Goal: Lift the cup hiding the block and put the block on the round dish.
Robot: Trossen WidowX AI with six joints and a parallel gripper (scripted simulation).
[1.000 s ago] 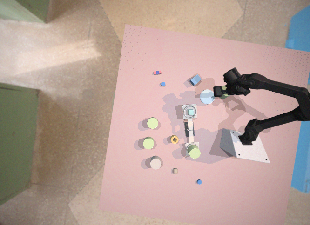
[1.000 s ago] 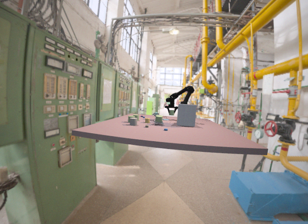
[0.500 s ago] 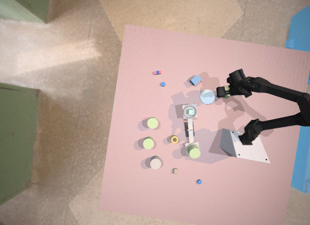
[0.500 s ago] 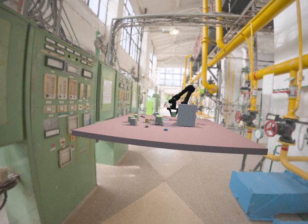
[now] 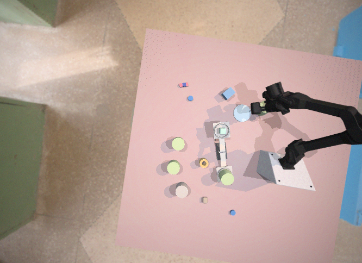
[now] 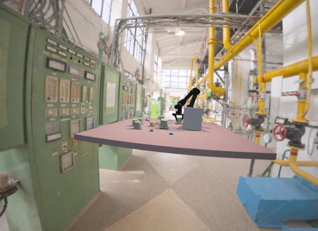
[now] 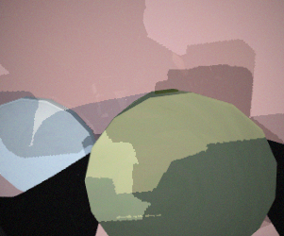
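Now: the pale round dish 10 cm ahead of my gripper tip, 3 cm to the left of it and 3 cm below it. The rest, counted from my gripper tip: balance beam 26 cm to the left, 22 cm ahead, 1 cm above; blue block 19 cm ahead, 8 cm to the right, 1 cm below.
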